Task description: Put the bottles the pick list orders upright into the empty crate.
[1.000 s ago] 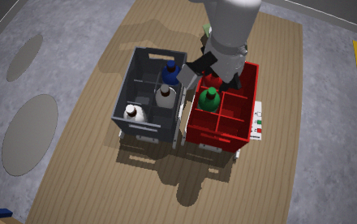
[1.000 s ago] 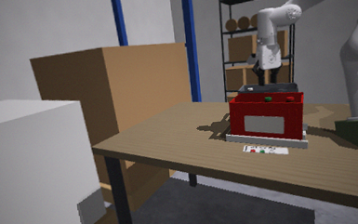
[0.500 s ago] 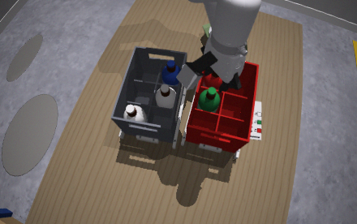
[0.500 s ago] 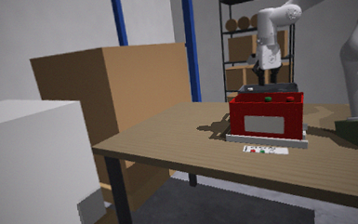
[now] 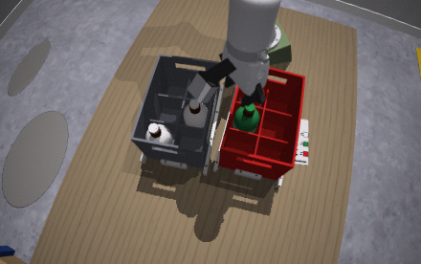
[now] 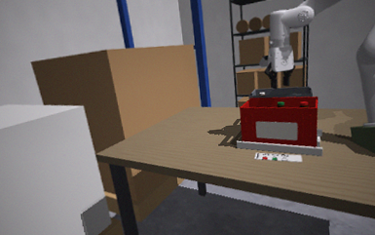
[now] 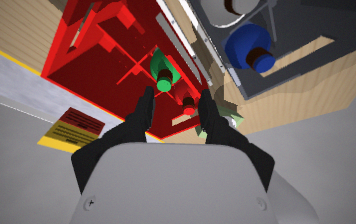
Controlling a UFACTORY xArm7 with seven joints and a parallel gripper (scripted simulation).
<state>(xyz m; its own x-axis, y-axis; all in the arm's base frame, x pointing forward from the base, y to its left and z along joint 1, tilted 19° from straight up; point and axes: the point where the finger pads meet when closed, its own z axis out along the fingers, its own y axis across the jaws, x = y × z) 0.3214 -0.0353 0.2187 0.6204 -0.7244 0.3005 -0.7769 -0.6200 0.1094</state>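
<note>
My hand is 160 mm to the left of the grey crate, 160 mm above it and 10 mm past it. Also, from my hand: green bottle 150 mm below, 40 mm to the left; red-label bottle 150 mm below, 90 mm behind, 50 mm to the left; red crate 160 mm below, 80 mm to the left, 10 mm ahead.
</note>
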